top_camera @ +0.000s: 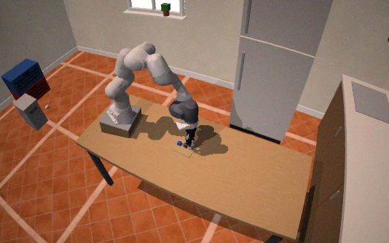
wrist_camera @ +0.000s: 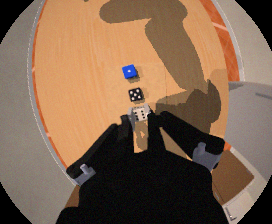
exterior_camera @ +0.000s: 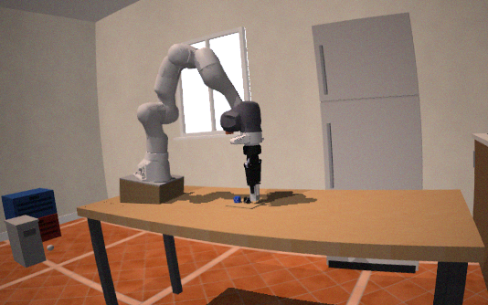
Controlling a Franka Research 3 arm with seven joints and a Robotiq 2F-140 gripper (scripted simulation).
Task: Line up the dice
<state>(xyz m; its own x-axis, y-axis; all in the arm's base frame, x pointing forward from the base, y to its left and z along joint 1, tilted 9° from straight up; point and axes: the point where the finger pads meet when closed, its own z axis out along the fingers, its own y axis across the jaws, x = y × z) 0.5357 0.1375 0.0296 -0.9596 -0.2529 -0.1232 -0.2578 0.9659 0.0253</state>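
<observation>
Now: the wood-coloured mat 4 cm behind my hand, 1 cm to the right of it and 5 cm below it. Also, from my hand: blue die (8 cm behind, 2 cm to the right, 3 cm below).
</observation>
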